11 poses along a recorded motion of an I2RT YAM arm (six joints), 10 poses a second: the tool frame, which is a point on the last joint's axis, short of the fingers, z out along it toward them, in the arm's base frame.
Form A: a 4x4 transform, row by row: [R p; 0 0 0 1], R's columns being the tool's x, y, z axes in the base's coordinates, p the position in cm. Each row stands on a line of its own.
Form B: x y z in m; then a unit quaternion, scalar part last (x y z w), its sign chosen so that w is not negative. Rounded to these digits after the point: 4 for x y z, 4 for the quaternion.
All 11 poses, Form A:
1:
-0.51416 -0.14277 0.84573 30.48
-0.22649 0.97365 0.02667 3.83
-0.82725 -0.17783 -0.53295 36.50
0 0 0 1
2:
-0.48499 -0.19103 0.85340 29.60
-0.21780 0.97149 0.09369 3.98
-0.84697 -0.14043 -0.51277 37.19
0 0 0 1
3:
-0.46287 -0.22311 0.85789 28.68
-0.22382 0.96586 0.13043 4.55
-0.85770 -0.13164 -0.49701 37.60
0 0 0 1
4:
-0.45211 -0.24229 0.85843 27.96
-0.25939 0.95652 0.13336 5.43
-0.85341 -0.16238 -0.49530 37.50
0 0 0 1
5:
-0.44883 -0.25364 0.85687 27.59
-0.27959 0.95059 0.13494 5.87
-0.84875 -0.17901 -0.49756 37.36
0 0 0 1
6:
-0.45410 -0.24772 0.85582 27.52
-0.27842 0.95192 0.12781 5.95
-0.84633 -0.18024 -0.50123 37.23
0 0 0 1
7:
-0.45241 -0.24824 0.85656 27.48
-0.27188 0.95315 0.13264 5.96
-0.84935 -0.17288 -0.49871 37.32
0 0 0 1
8:
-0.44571 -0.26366 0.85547 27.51
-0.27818 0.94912 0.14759 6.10
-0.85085 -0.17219 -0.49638 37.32
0 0 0 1
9:
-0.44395 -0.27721 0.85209 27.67
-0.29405 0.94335 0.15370 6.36
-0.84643 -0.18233 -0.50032 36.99
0 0 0 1
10:
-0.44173 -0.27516 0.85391 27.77
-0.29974 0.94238 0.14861 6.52
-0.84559 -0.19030 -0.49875 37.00
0 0 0 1
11:
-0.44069 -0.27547 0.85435 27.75
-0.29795 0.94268 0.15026 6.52
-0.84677 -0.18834 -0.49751 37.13
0 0 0 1
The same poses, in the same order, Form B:
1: 0.3048 0.0383 0.3650 -0.1062 0.8690 -0.0435 0.4813
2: 0.2960 0.0398 0.3719 -0.1186 0.8616 -0.0136 0.4934
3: 0.2868 0.0455 0.3760 -0.1306 0.8552 -0.0004 0.5015
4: 0.2796 0.0543 0.3750 -0.1472 0.8520 -0.0085 0.5023
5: 0.2759 0.0587 0.3736 -0.1566 0.8510 -0.0129 0.5010
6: 0.2752 0.0595 0.3723 -0.1543 0.8525 -0.0154 0.4991
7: 0.2748 0.0596 0.3732 -0.1526 0.8521 -0.0118 0.5005
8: 0.2751 0.0610 0.3732 -0.1593 0.8502 -0.0072 0.5018
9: 0.2767 0.0636 0.3699 -0.1681 0.8496 -0.0084 0.4998
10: 0.2777 0.0652 0.3700 -0.1693 0.8489 -0.0123 0.5005
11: 0.2775 0.0652 0.3713 -0.1689 0.8487 -0.0112 0.5011
